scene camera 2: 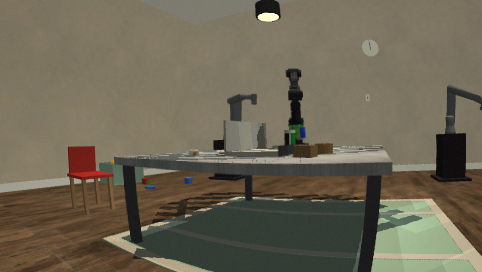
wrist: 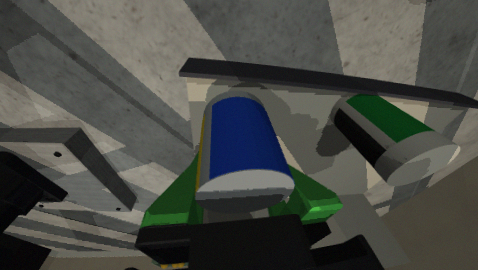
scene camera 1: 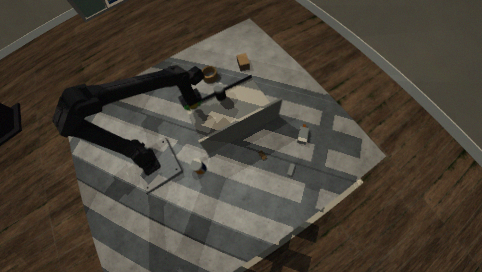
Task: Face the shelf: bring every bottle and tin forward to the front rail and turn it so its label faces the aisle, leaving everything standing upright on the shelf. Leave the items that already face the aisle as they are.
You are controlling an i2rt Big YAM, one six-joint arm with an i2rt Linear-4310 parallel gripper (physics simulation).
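Places are measured from the arm's base along level axes (x ahead, y left, z up), in metres.
Where they show: gripper, between the fingertips: (scene camera 2: 296, 137) (scene camera 1: 194, 107); arm's base, origin of its link: (wrist: 21, 176) (scene camera 1: 149, 162).
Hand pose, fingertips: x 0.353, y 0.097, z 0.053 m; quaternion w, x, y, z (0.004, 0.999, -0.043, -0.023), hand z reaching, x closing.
Note:
Things, the pixels of their top centre, and the offset from my fingertips. "pt": a spot on its surface instead. Level surfaces: height alone.
- held tin, centre of its top: (wrist: 244, 198) 0.025 m left, 0.004 m ahead, 0.060 m up
- shelf floor, height of its surface: 0.059 m down
- green-and-black tin, centre of its top: (wrist: 421, 168) (scene camera 2: 289, 130) (scene camera 1: 218, 86) 0.005 m left, 0.162 m ahead, 0.040 m up
- shelf's back panel, a spot on its surface: (scene camera 1: 242, 127) pt 0.253 m right, 0.134 m ahead, 0.017 m up
- wooden ring, centre of its top: (scene camera 2: 323, 143) (scene camera 1: 208, 71) 0.194 m left, 0.194 m ahead, 0.032 m down
- wooden block, centre of its top: (scene camera 2: 305, 145) (scene camera 1: 242, 59) 0.146 m left, 0.414 m ahead, 0.032 m down
- pale box, centre of its top: (scene camera 1: 303, 132) 0.434 m right, 0.387 m ahead, 0.054 m down
- small pale block, centre of its top: (scene camera 1: 291, 169) 0.540 m right, 0.216 m ahead, 0.070 m down
- brown piece, centre of its top: (scene camera 1: 262, 154) 0.399 m right, 0.147 m ahead, 0.074 m down
My gripper (scene camera 1: 192, 105) (wrist: 232, 149) is shut on a tin with a white lid, a blue panel and a yellow strip. The held tin (wrist: 240, 137) is upright at the left end of the shelf, close behind the dark front rail (scene camera 1: 240, 82) (wrist: 300, 75), blue side towards the rail. Whether its base touches the shelf floor (scene camera 1: 245, 96) is unclear. A green-and-black tin (scene camera 1: 219, 92) (wrist: 395, 132) (scene camera 2: 290, 138) stands upright by the rail, green side towards it. A white tin with blue and orange (scene camera 1: 198, 166) stands on the table behind the shelf's back panel (scene camera 1: 242, 127) (scene camera 2: 242, 136).
A wooden ring (scene camera 1: 209, 74) and a wooden block (scene camera 1: 243, 61) (scene camera 2: 305, 151) lie in front of the rail. Behind the back panel are a pale box (scene camera 1: 303, 134), a small pale block (scene camera 1: 291, 170) and a brown piece (scene camera 1: 262, 155). The arm's base plate (scene camera 1: 172, 172) (wrist: 75, 175) lies left of the shelf.

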